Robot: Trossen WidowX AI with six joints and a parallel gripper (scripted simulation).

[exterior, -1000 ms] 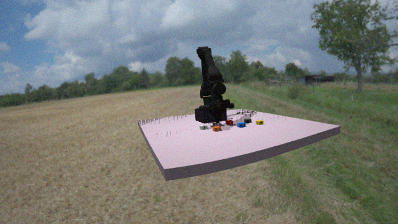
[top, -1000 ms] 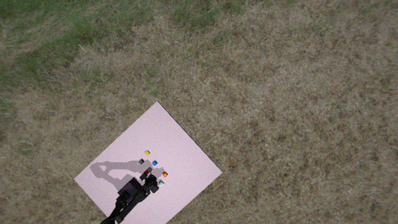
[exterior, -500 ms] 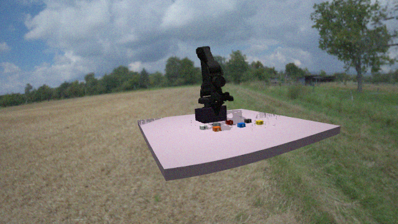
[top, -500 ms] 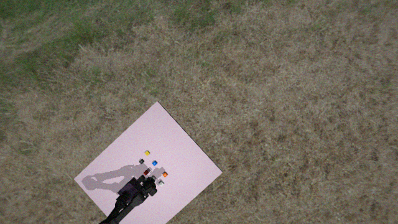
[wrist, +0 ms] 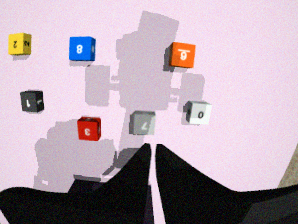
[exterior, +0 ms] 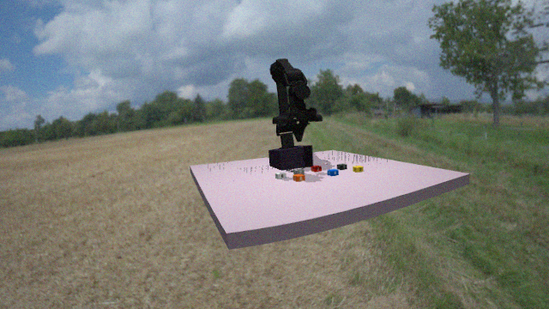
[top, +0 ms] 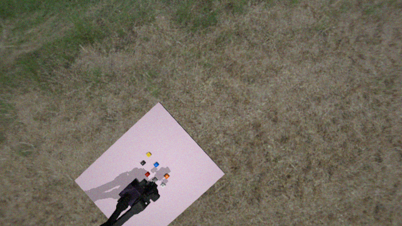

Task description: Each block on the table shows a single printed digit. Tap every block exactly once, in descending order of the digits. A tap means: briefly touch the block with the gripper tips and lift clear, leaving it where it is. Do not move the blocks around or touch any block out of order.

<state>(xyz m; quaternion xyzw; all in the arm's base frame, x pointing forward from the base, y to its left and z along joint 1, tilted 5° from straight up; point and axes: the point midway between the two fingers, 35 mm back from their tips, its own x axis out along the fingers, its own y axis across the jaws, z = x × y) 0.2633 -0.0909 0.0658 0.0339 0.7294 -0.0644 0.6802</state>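
My gripper tip is 12 cm above the orange block, 7 cm short of it and 5 cm to the left of it. The rest, counted from my gripper tip: red block (12 cm below, 9 cm to the left, 3 cm behind); blue block (12 cm below, 9 cm to the left, 9 cm ahead); black block (19 cm to the left, 12 cm below, 2 cm ahead).
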